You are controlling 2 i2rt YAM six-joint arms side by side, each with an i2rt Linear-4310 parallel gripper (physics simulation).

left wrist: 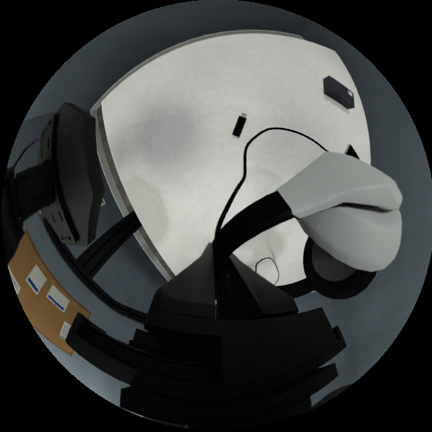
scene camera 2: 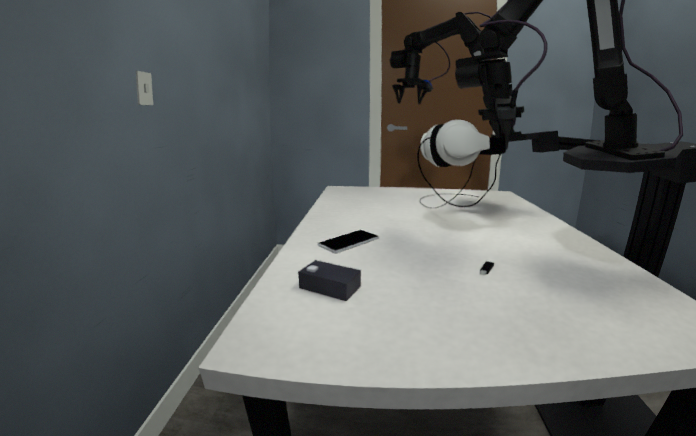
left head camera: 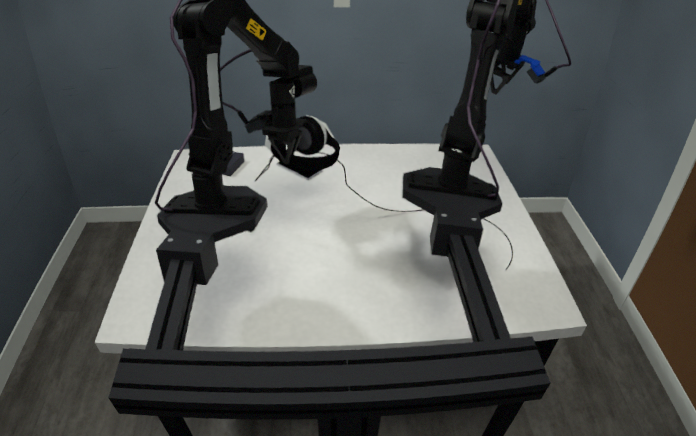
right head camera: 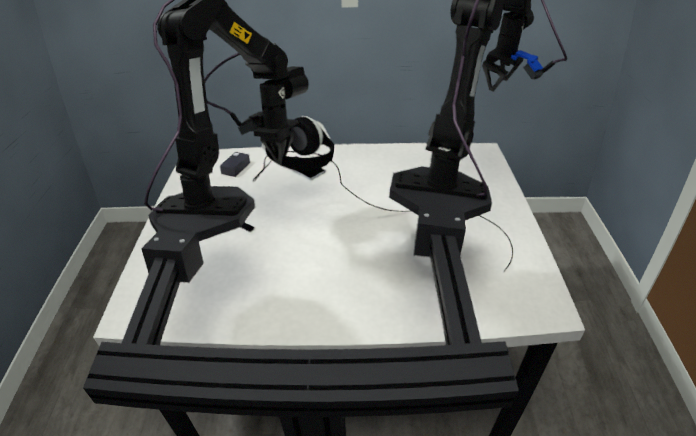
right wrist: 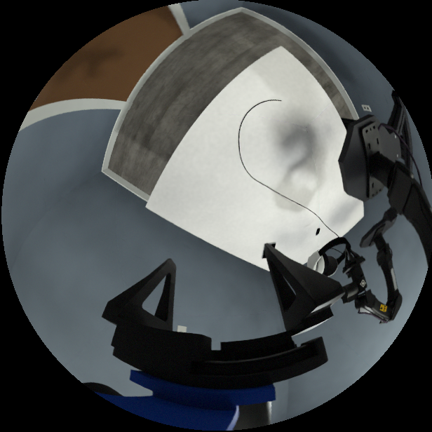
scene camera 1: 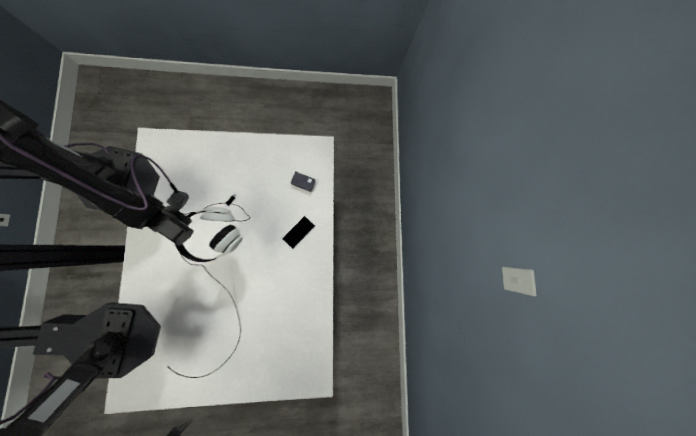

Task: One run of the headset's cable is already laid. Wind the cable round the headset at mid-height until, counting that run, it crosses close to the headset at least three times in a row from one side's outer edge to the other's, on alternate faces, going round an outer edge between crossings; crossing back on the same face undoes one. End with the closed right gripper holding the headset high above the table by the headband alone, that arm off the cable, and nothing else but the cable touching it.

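Pixels of known places: left gripper, fingertip midpoint: (scene camera 2: 504, 149) (left head camera: 287, 162) (right head camera: 280, 163); right gripper, fingertip midpoint: (scene camera 2: 408, 103) (left head camera: 499, 88) (right head camera: 498, 85) (scene camera 1: 204, 432); left arm's base, link origin: (scene camera 2: 620, 151) (left head camera: 211, 206) (right head camera: 200, 206) (scene camera 1: 115, 179); right arm's base, link origin: (left head camera: 452, 187) (right head camera: 441, 187) (scene camera 1: 113, 341).
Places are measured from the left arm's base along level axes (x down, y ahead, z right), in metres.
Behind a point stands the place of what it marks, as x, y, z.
The white headset with black headband (left head camera: 329, 160) {0.027, 0.258, 0.213} (right head camera: 325, 159) {0.029, 0.267, 0.219} (scene camera 1: 197, 258) {0.034, 0.303, 0.221} (scene camera 2: 459, 141) {0.010, 0.349, 0.033} (left wrist: 345, 185) hangs above the table, ear cups toward the far side in the head views. My left gripper (scene camera 2: 499, 152) {0.026, 0.231, 0.113} (left wrist: 215, 248) is shut on its headband. The thin black cable (scene camera 1: 240, 328) {0.272, 0.437, 0.514} (scene camera 2: 462, 206) {0.146, 0.336, -0.004} (left wrist: 246, 160) (right wrist: 239, 140) hangs in a loop beneath the headset; its tail curves over the table. It meets the headband at the left fingertips; whether it is pinched there, and its crossings, I cannot tell. My right gripper (scene camera 2: 409, 102) {-0.107, 0.504, 0.654} (right wrist: 216, 256) is open and empty, high up and away from the headset.
A dark box (right head camera: 235, 163) {0.240, 0.555, -0.167} (scene camera 1: 303, 181) {0.240, 0.583, -0.177} (scene camera 2: 329, 279) {0.240, 0.569, -0.212} (left wrist: 338, 92), a black phone (scene camera 1: 298, 232) {0.267, 0.602, 0.061} (scene camera 2: 349, 240) {0.268, 0.600, 0.050} and a small USB stick (scene camera 1: 231, 199) {0.267, 0.273, -0.037} (scene camera 2: 486, 267) {0.267, 0.272, -0.042} (left wrist: 239, 125) lie on the white table (left head camera: 287, 246) {0.276, 0.206, 0.104} (scene camera 2: 410, 333) {0.276, 0.420, -0.286}. Walls stand around the table.
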